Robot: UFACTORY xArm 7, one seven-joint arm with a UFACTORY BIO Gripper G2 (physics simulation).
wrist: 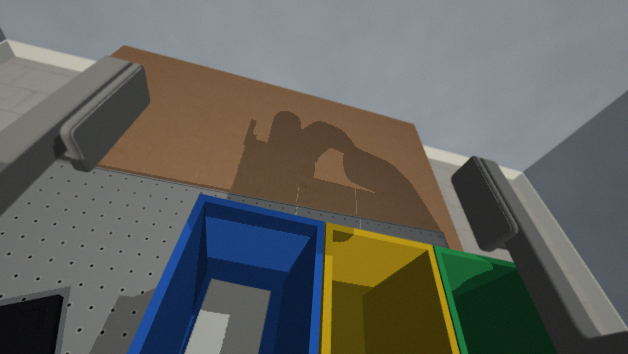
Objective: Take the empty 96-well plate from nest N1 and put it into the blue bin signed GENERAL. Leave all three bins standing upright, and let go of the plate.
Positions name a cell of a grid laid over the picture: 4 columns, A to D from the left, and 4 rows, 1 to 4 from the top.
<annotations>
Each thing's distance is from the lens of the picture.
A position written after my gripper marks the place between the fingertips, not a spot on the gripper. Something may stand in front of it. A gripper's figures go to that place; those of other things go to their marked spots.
my gripper (C2): 0.12 m
blue bin (B3): 0.33 m
yellow bin (C4): 0.43 m
The marked spots on the yellow bin and the blue bin are 0.23 m apart.
</annotations>
